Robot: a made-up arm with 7 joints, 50 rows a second.
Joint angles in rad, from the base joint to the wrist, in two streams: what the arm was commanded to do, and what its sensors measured. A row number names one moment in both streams.
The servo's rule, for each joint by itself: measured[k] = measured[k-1] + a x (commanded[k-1-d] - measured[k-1]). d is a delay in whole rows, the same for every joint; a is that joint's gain. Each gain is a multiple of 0.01, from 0.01 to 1. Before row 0 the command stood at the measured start. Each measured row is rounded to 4 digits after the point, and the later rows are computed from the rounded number. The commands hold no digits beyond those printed.
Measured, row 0: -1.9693 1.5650 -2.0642 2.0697 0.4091 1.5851 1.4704
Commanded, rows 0 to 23: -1.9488 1.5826 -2.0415 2.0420 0.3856 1.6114 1.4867; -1.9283 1.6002 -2.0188 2.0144 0.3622 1.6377 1.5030; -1.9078 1.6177 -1.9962 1.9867 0.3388 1.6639 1.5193; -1.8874 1.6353 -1.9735 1.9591 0.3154 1.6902 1.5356; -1.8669 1.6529 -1.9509 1.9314 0.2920 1.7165 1.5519; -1.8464 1.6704 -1.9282 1.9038 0.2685 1.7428 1.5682; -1.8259 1.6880 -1.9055 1.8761 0.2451 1.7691 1.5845; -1.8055 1.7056 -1.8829 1.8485 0.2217 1.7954 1.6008; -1.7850 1.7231 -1.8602 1.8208 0.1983 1.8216 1.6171; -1.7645 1.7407 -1.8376 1.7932 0.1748 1.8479 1.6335; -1.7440 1.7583 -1.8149 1.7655 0.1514 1.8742 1.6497; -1.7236 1.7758 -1.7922 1.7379 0.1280 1.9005 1.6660; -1.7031 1.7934 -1.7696 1.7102 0.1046 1.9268 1.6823; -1.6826 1.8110 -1.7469 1.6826 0.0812 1.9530 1.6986; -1.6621 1.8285 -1.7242 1.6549 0.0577 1.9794 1.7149; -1.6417 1.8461 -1.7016 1.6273 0.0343 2.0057 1.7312; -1.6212 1.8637 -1.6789 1.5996 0.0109 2.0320 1.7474; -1.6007 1.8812 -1.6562 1.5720 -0.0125 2.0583 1.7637; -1.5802 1.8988 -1.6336 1.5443 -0.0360 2.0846 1.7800; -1.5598 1.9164 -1.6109 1.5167 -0.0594 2.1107 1.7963; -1.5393 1.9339 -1.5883 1.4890 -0.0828 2.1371 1.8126; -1.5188 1.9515 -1.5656 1.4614 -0.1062 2.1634 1.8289; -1.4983 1.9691 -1.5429 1.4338 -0.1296 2.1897 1.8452; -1.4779 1.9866 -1.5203 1.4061 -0.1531 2.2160 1.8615
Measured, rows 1 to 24: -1.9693 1.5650 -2.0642 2.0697 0.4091 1.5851 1.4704; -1.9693 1.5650 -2.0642 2.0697 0.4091 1.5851 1.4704; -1.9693 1.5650 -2.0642 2.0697 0.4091 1.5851 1.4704; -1.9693 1.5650 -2.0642 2.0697 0.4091 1.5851 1.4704; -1.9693 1.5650 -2.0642 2.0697 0.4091 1.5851 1.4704; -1.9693 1.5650 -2.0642 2.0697 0.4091 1.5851 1.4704; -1.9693 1.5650 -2.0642 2.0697 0.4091 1.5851 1.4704; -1.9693 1.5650 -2.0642 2.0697 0.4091 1.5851 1.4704; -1.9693 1.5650 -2.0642 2.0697 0.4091 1.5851 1.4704; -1.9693 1.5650 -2.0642 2.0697 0.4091 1.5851 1.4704; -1.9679 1.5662 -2.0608 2.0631 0.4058 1.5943 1.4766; -1.9651 1.5686 -2.0545 2.0514 0.3997 1.6095 1.4866; -1.9611 1.5720 -2.0458 2.0359 0.3912 1.6285 1.4990; -1.9559 1.5764 -2.0350 2.0175 0.3806 1.6501 1.5129; -1.9497 1.5818 -2.0224 1.9968 0.3682 1.6733 1.5277; -1.9425 1.5880 -2.0083 1.9745 0.3542 1.6976 1.5431; -1.9343 1.5950 -1.9929 1.9509 0.3389 1.7226 1.5588; -1.9253 1.6027 -1.9764 1.9263 0.3225 1.7481 1.5748; -1.9155 1.6111 -1.9590 1.9010 0.3051 1.7738 1.5909; -1.9049 1.6202 -1.9408 1.8751 0.2869 1.7997 1.6071; -1.8936 1.6299 -1.9219 1.8488 0.2679 1.8258 1.6233; -1.8817 1.6401 -1.9024 1.8222 0.2483 1.8519 1.6395; -1.8692 1.6508 -1.8825 1.7953 0.2282 1.8781 1.6558; -1.8561 1.6620 -1.8622 1.7683 0.2076 1.9043 1.6721
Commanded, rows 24 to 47: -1.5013 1.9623 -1.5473 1.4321 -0.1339 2.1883 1.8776; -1.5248 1.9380 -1.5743 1.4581 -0.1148 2.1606 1.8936; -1.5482 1.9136 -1.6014 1.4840 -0.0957 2.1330 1.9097; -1.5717 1.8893 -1.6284 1.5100 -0.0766 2.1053 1.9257; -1.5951 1.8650 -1.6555 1.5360 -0.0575 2.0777 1.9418; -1.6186 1.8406 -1.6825 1.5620 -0.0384 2.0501 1.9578; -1.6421 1.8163 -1.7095 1.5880 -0.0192 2.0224 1.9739; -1.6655 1.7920 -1.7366 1.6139 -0.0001 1.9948 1.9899; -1.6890 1.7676 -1.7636 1.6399 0.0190 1.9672 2.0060; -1.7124 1.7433 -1.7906 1.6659 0.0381 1.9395 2.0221; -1.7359 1.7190 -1.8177 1.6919 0.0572 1.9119 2.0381; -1.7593 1.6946 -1.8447 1.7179 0.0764 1.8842 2.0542; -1.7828 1.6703 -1.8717 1.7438 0.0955 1.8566 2.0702; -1.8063 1.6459 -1.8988 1.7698 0.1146 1.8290 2.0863; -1.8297 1.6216 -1.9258 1.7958 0.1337 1.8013 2.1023; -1.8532 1.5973 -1.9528 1.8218 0.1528 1.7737 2.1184; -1.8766 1.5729 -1.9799 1.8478 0.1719 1.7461 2.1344; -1.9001 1.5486 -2.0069 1.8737 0.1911 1.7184 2.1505; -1.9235 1.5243 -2.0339 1.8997 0.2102 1.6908 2.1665; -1.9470 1.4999 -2.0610 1.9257 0.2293 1.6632 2.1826; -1.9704 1.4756 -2.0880 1.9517 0.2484 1.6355 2.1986; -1.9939 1.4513 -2.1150 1.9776 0.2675 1.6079 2.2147; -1.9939 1.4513 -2.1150 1.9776 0.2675 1.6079 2.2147; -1.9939 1.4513 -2.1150 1.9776 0.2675 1.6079 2.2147
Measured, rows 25 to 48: -1.8425 1.6737 -1.8415 1.7411 0.1866 1.9306 1.6884; -1.8284 1.6858 -1.8205 1.7138 0.1653 1.9569 1.7047; -1.8139 1.6983 -1.7993 1.6864 0.1437 1.9832 1.7209; -1.7990 1.7111 -1.7778 1.6589 0.1218 2.0095 1.7372; -1.7837 1.7242 -1.7562 1.6314 0.0997 2.0358 1.7535; -1.7680 1.7377 -1.7344 1.6039 0.0774 2.0620 1.7698; -1.7520 1.7514 -1.7125 1.5763 0.0550 2.0883 1.7861; -1.7357 1.7654 -1.6905 1.5487 0.0324 2.1146 1.8024; -1.7191 1.7797 -1.6684 1.5211 0.0097 2.1409 1.8187; -1.7022 1.7942 -1.6462 1.4935 -0.0131 2.1672 1.8350; -1.6881 1.8060 -1.6314 1.4788 -0.0300 2.1746 1.8512; -1.6767 1.8152 -1.6228 1.4738 -0.0419 2.1697 1.8673; -1.6677 1.8221 -1.6196 1.4762 -0.0494 2.1569 1.8834; -1.6610 1.8268 -1.6209 1.4843 -0.0532 2.1388 1.8995; -1.6564 1.8295 -1.6261 1.4967 -0.0538 2.1174 1.9156; -1.6538 1.8303 -1.6346 1.5124 -0.0516 2.0938 1.9316; -1.6530 1.8293 -1.6458 1.5305 -0.0471 2.0688 1.9477; -1.6539 1.8267 -1.6594 1.5505 -0.0405 2.0429 1.9637; -1.6564 1.8226 -1.6750 1.5720 -0.0322 2.0164 1.9798; -1.6603 1.8170 -1.6923 1.5945 -0.0224 1.9895 1.9959; -1.6656 1.8101 -1.7111 1.6179 -0.0113 1.9623 2.0119; -1.6722 1.8020 -1.7311 1.6419 0.0010 1.9350 2.0280; -1.6799 1.7928 -1.7522 1.6664 0.0142 1.9076 2.0440; -1.6887 1.7825 -1.7742 1.6912 0.0283 1.8801 2.0601
